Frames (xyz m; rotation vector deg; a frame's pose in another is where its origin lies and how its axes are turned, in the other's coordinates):
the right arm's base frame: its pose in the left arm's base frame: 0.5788 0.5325 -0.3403 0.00 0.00 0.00
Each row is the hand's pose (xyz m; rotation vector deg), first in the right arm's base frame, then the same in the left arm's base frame.
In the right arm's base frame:
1: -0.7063 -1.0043 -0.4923 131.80 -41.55 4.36
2: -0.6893 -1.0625 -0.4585 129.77 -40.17 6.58
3: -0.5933 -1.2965 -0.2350 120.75 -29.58 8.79
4: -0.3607 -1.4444 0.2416 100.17 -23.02 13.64
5: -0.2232 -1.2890 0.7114 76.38 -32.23 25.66
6: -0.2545 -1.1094 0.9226 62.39 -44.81 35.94
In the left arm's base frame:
1: -0.1275 -0.4718 -0.8326 131.80 -41.55 4.36
2: -0.1105 -0.5300 -0.7988 129.77 -40.17 6.58
3: -0.0145 -0.7640 -0.5753 120.75 -29.58 8.79
4: 0.2181 -0.9119 -0.0987 100.17 -23.02 13.64
5: 0.3556 -0.7565 0.3711 76.38 -32.23 25.66
6: 0.3243 -0.5769 0.5823 62.39 -44.81 35.94

